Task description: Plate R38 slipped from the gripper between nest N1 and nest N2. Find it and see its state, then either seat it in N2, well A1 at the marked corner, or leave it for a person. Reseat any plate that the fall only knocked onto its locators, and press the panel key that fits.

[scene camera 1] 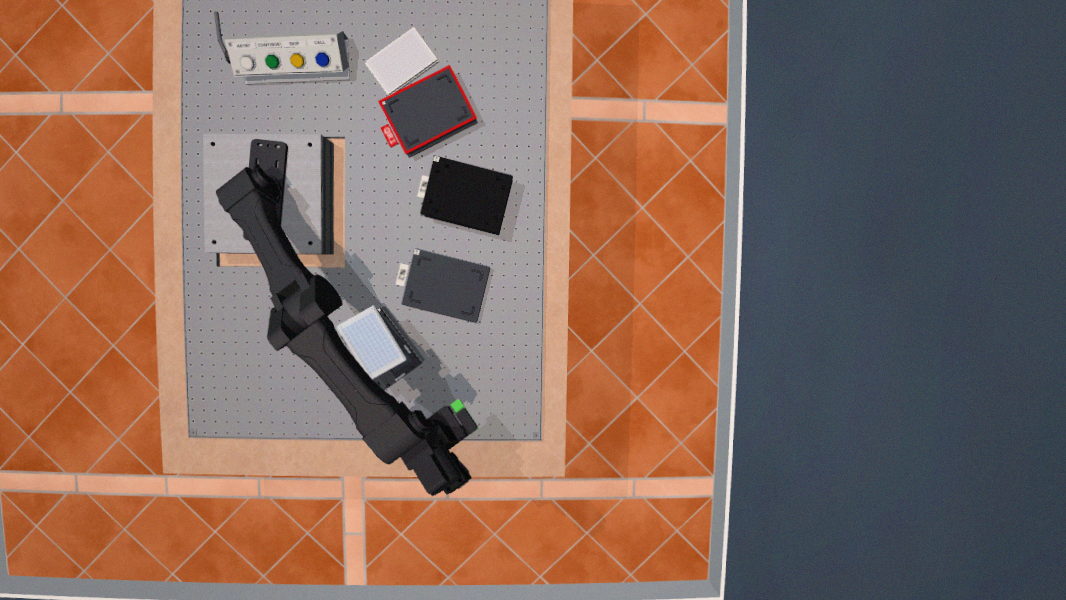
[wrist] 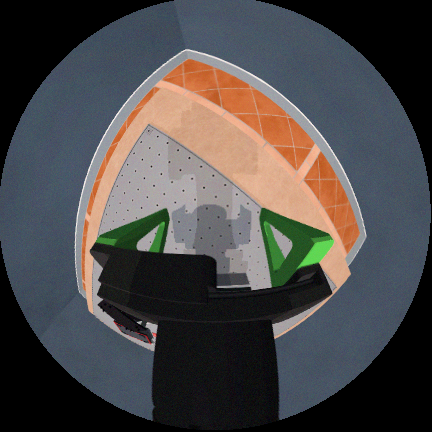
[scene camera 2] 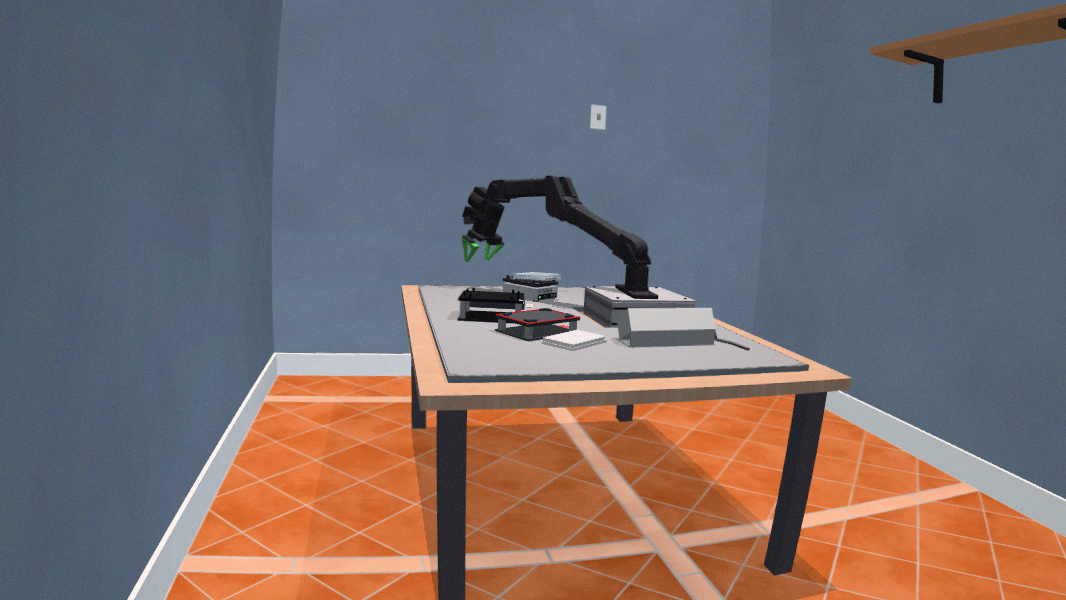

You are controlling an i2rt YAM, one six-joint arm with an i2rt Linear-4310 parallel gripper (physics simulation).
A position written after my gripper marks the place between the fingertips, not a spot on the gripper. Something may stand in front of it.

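Observation:
Scene camera 1 shows a button box (scene camera 1: 312,56), a dark grey station N2 (scene camera 1: 436,283) and my gripper (scene camera 1: 451,435), which is open and holds nothing. The wrist view shows my gripper (wrist: 213,212); scene camera 2 shows the gripper (scene camera 2: 476,260) too.

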